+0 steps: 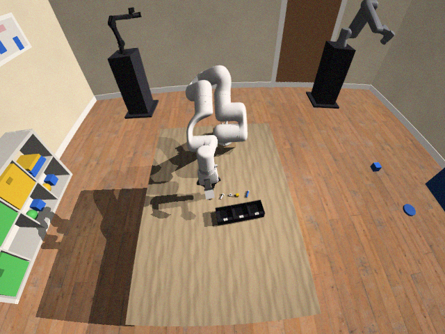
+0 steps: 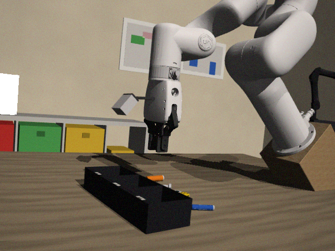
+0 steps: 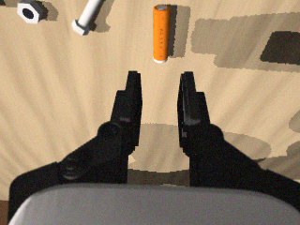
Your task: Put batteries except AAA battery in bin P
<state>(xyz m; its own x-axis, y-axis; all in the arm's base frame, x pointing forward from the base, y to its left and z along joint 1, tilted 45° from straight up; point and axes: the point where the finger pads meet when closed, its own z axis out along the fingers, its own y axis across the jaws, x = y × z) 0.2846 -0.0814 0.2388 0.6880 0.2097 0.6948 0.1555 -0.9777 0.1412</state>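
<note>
Right now the orange battery is 90 mm below my hand. The rest, counted from my hand: white nut (120 mm to the left, 90 mm below); yellow die (150 mm to the left, 90 mm below); white bolt (70 mm to the left, 90 mm below).
</note>
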